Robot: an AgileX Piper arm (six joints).
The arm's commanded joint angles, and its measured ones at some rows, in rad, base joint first. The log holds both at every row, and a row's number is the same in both.
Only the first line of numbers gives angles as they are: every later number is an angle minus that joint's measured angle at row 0.
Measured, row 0:
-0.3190 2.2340 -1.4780 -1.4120 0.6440 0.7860
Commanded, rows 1 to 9:
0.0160 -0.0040 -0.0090 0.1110 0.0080 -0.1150
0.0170 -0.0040 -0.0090 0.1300 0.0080 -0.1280
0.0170 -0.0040 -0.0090 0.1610 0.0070 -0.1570
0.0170 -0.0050 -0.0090 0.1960 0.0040 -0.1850
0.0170 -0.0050 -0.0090 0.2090 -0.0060 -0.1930
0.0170 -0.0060 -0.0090 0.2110 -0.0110 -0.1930
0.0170 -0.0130 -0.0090 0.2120 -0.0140 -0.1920
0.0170 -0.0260 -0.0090 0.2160 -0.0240 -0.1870
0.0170 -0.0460 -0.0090 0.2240 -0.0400 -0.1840
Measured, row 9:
0.0140 -0.0090 0.0000 0.2210 -0.0210 -0.1850
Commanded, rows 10 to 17:
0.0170 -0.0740 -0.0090 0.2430 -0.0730 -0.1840
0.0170 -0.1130 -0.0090 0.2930 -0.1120 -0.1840
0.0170 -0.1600 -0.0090 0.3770 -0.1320 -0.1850
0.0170 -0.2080 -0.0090 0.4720 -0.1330 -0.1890
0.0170 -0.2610 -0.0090 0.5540 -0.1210 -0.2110
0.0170 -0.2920 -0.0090 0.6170 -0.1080 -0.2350
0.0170 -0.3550 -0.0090 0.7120 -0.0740 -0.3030
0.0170 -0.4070 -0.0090 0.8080 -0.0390 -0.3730
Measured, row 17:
0.0170 -0.3240 -0.0010 0.6690 -0.0960 -0.2750
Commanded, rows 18 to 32:
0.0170 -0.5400 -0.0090 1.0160 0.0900 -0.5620
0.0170 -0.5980 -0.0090 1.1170 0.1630 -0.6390
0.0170 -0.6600 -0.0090 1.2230 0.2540 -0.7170
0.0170 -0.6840 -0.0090 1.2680 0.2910 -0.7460
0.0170 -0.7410 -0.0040 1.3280 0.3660 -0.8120
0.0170 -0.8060 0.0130 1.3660 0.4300 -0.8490
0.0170 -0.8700 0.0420 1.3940 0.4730 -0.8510
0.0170 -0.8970 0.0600 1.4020 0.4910 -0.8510
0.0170 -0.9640 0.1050 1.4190 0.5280 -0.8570
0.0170 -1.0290 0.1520 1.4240 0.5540 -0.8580
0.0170 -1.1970 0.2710 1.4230 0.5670 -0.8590
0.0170 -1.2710 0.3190 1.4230 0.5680 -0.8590
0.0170 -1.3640 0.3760 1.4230 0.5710 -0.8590
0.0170 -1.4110 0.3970 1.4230 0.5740 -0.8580
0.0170 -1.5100 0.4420 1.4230 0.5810 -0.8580
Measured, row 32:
0.0170 -1.3880 0.3900 1.4200 0.5640 -0.8510
